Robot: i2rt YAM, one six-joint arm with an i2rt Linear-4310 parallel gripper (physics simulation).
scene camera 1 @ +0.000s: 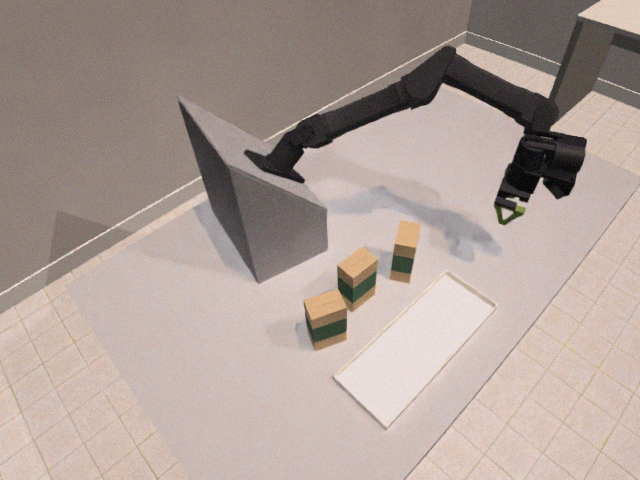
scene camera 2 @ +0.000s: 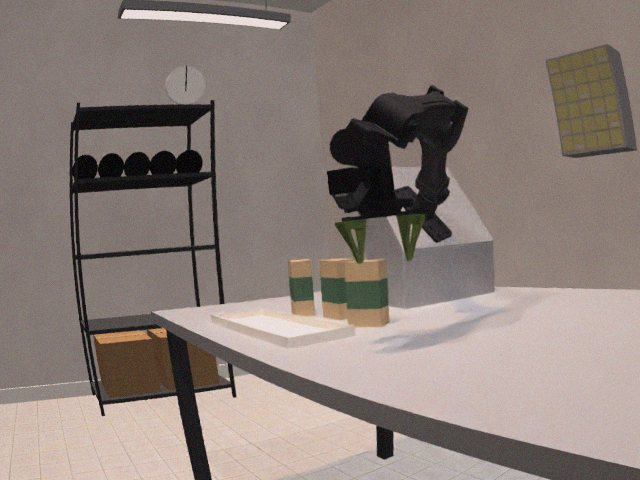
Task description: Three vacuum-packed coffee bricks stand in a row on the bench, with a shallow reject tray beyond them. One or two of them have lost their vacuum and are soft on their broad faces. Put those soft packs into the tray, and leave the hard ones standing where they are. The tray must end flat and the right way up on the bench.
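Where they show: gripper, fingertip midpoint: (scene camera 1: 506,210) (scene camera 2: 384,262); arm's base at its link origin: (scene camera 1: 275,169).
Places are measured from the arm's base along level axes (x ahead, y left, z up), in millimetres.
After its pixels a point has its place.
Three tan coffee bricks with green bands stand upright: the left brick (scene camera 1: 326,327) {x 331, y -151, z -147 mm} (scene camera 2: 301,288) {x 330, y -99, z -164 mm}, the middle brick (scene camera 1: 356,284) {x 307, y -35, z -130 mm} (scene camera 2: 332,290) {x 308, y 5, z -166 mm} and the right brick (scene camera 1: 403,262) {x 327, y 106, z -159 mm} (scene camera 2: 367,294) {x 323, y 159, z -165 mm}, named as in scene camera 1. The left and middle bricks stand close together; the right one stands apart and turned differently. Softness cannot be told by sight. The shallow white tray (scene camera 1: 360,400) {x 474, y -192, z -215 mm} (scene camera 2: 318,339) {x 478, y 205, z -229 mm} lies flat, right way up and empty beside the row. My gripper (scene camera 1: 504,219) {x 431, y 354, z -86 mm} (scene camera 2: 385,260) {x 431, y 354, z -86 mm} is open and empty, raised above the bench to the right of the right brick in scene camera 1.
A grey slanted block (scene camera 1: 284,227) {x 100, y -65, z -79 mm} (scene camera 2: 449,268) {x -21, y 79, z -149 mm} carries the arm's base behind the bricks. The tray lies near the bench's long edge (scene camera 1: 496,369) {x 629, y 77, z -240 mm}. A black shelf rack (scene camera 2: 147,254) stands beyond the bench. Another table (scene camera 1: 581,67) stands at the upper right.
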